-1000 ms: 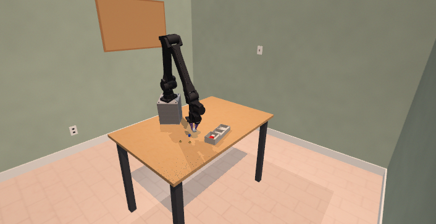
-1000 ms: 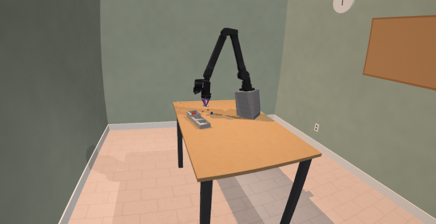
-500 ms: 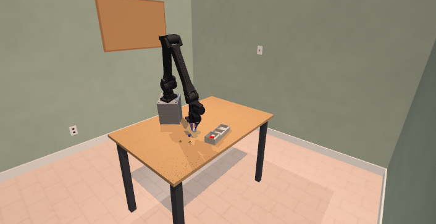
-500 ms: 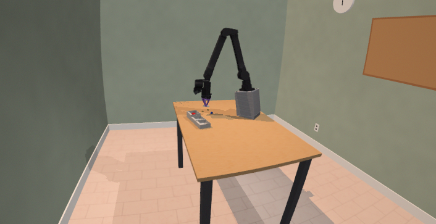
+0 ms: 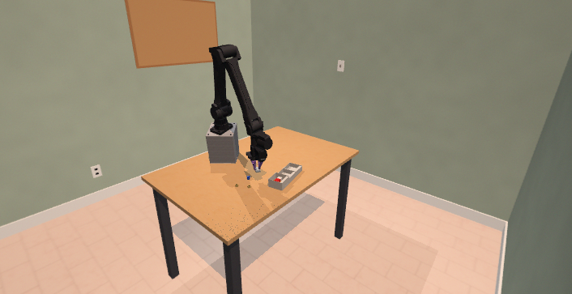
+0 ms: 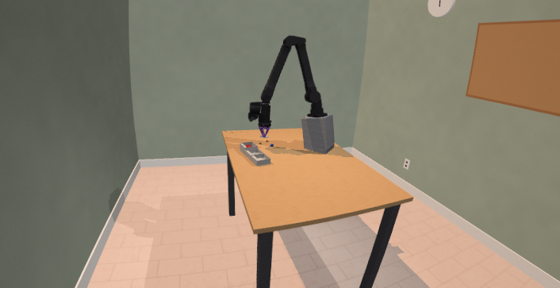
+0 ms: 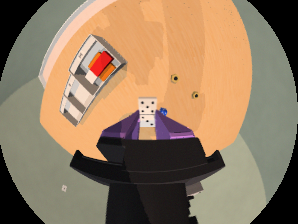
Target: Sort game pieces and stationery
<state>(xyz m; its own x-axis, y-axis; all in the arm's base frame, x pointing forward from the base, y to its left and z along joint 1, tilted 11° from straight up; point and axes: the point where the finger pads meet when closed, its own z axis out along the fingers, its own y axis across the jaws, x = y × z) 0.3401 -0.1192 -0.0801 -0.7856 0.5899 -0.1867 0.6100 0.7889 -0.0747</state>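
My hand is 12 cm short of the grey bin row, 11 cm to the right of it and 6 cm above it. The rest, counted from my hand: red piece 11 cm ahead, 4 cm to the left, 6 cm below; white domino 1 cm below; blue piece 6 cm behind, 7 cm below.
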